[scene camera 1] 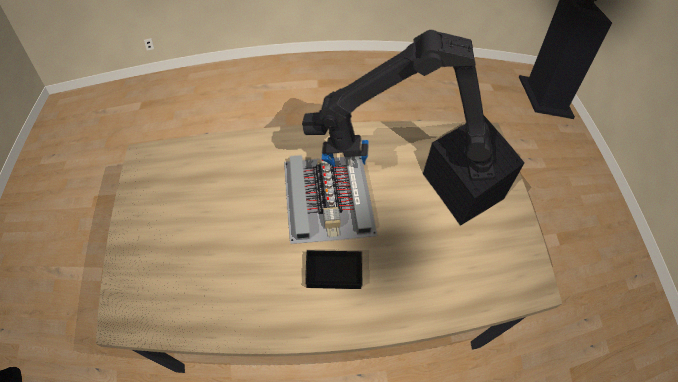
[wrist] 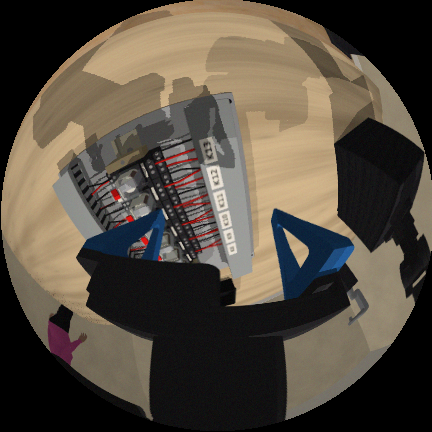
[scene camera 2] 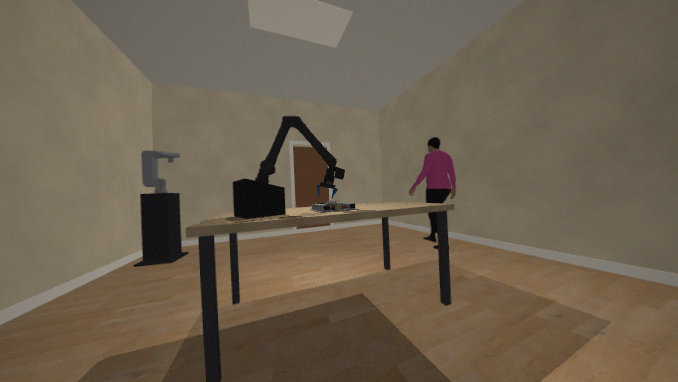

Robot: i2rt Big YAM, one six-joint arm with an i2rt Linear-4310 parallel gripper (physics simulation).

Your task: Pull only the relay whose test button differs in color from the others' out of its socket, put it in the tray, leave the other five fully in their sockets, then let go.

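Pixels of known places: gripper, fingertip midpoint: (scene camera 1: 349, 164) (wrist: 217, 214) (scene camera 2: 324, 198); arm's base at its link origin: (scene camera 1: 479, 164) (wrist: 397, 219) (scene camera 2: 261, 186).
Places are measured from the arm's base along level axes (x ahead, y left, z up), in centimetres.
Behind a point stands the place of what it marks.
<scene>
Relays with red test buttons stand in a row on the grey panel (scene camera 1: 311, 239) {x 52.8, y 17.8, z -18.6 cm} (wrist: 175, 112) {x 43.7, y -13.7, z -18.7 cm}. The relay with an orange button (scene camera 1: 330, 191) {x 47.4, y 4.3, z -12.1 cm} is seated in that row, second from the tray end, in scene camera 1. In the wrist view a red-button relay (wrist: 129, 181) {x 48.5, y -8.7, z -12.2 cm} shows beyond the left finger; the orange button does not show there. My gripper (scene camera 1: 347, 160) {x 41.7, y -5.0, z -10.1 cm} (scene camera 2: 326, 196) {x 41.7, y -5.0, z -10.1 cm} (wrist: 217, 214) {x 41.7, y -5.0, z -10.1 cm} is open and empty. It hangs above the panel's far end, over the K-label side, its left finger covering part of the relay row in the wrist view. The black tray (scene camera 1: 334, 286) {x 45.6, y 34.0, z -17.4 cm} holds no relay.
Grey wire ducts (scene camera 1: 300, 200) {x 56.6, y 6.3, z -14.7 cm} flank the relay row, with black and red wires between. A beige terminal block (scene camera 1: 332, 218) {x 46.6, y 12.6, z -14.3 cm} stands at the row's tray end. The arm's black base (scene camera 1: 462, 187) {x 6.4, y 6.6, z -4.2 cm} (scene camera 2: 258, 199) {x 0.7, y -17.5, z -8.7 cm} stands to the right. A person (scene camera 2: 439, 170) stands beyond the table.
</scene>
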